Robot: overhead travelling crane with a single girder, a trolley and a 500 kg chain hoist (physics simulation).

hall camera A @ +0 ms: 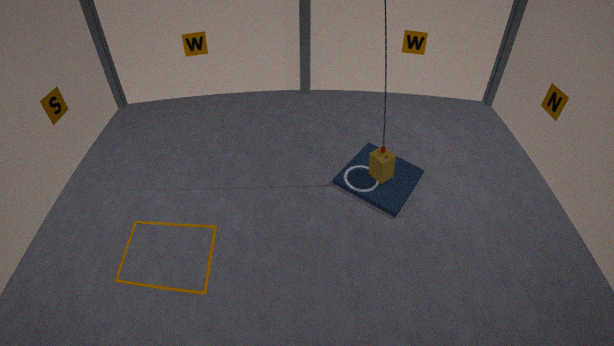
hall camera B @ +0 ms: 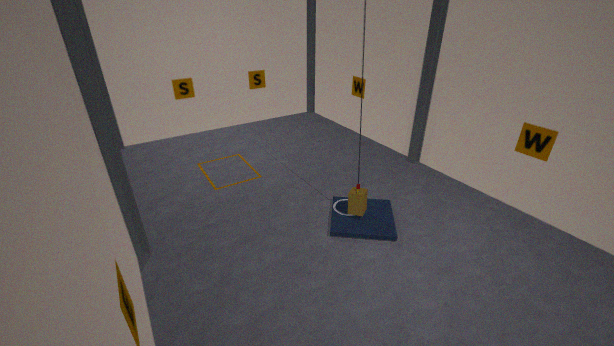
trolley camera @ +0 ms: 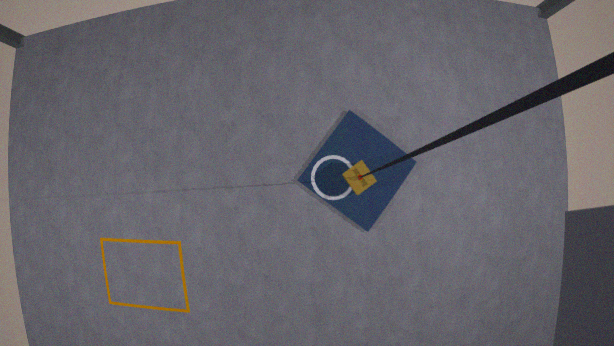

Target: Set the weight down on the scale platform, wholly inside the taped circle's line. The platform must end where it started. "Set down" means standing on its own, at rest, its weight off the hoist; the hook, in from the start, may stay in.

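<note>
The yellow weight (hall camera A: 382,167) (hall camera B: 357,202) (trolley camera: 354,185) is upright over the blue scale platform (hall camera A: 400,185) (hall camera B: 372,227) (trolley camera: 382,200). The white taped circle (hall camera A: 345,178) (hall camera B: 334,207) (trolley camera: 313,177) lies near one corner of the platform. In all three views the weight overlaps the circle's right side, with much of the weight outside the line. A dark shadow lies inside the circle. The red hook (hall camera A: 383,149) (hall camera B: 358,186) (trolley camera: 360,177) is in the top of the weight, and the chain above looks straight. Any gap under the weight is too small to tell.
A yellow-orange outlined rectangle (hall camera A: 210,260) (hall camera B: 207,176) (trolley camera: 105,271) is marked on the floor, left of the platform. The chain (hall camera A: 385,75) (hall camera B: 361,125) rises from the hook. Walls with letter signs and grey posts edge the hall.
</note>
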